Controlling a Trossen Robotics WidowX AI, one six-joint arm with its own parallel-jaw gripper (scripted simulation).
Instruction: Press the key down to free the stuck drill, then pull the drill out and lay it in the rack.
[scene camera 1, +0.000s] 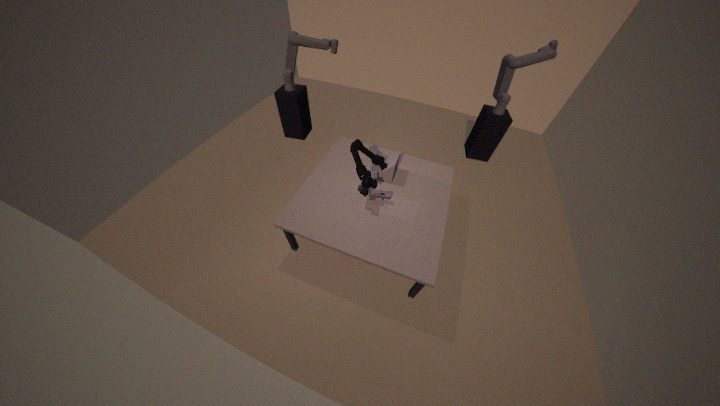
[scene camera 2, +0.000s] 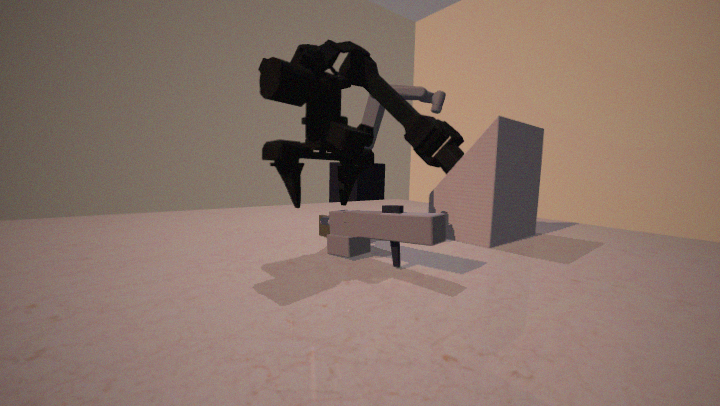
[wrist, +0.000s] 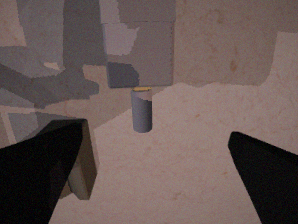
Observation:
The gripper (scene camera 2: 321, 206) is open, holding nothing. Also in view: a grey block housing (scene camera 2: 350, 230) and an olive block (wrist: 81, 179).
The gripper is seen too in the wrist view (wrist: 158, 135).

